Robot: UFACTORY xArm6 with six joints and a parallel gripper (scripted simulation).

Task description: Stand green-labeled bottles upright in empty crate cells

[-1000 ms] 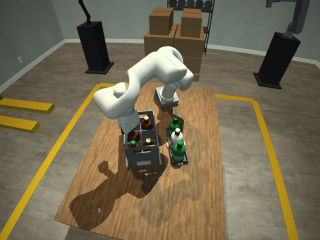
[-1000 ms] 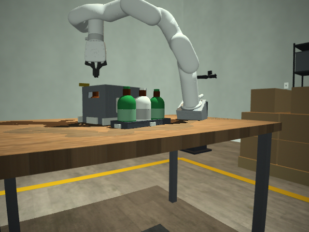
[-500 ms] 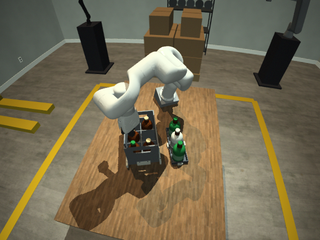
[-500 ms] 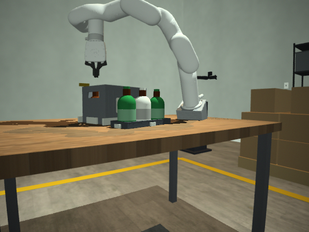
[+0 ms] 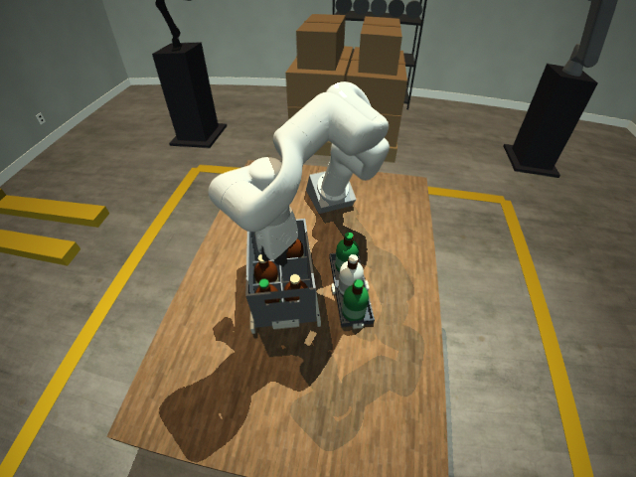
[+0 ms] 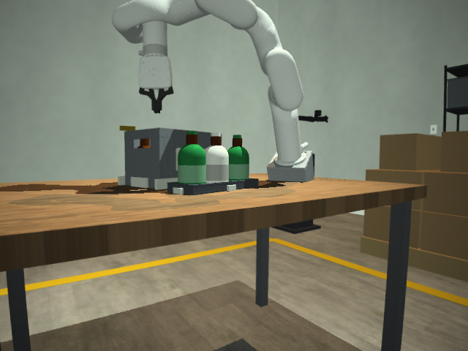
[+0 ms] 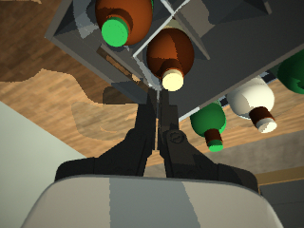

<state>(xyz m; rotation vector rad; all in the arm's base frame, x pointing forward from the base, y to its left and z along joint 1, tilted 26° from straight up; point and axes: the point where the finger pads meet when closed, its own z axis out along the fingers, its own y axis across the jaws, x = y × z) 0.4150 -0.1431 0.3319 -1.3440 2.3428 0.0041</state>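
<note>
Now: the white-labeled bottle 18 cm to the left of my hand, 17 cm below it and 11 cm behind it. The rest, counted from my hand: tray: 24 cm below, 18 cm to the left, 11 cm behind; then grey crate: 17 cm below, 8 cm behind, 3 cm to the right.
</note>
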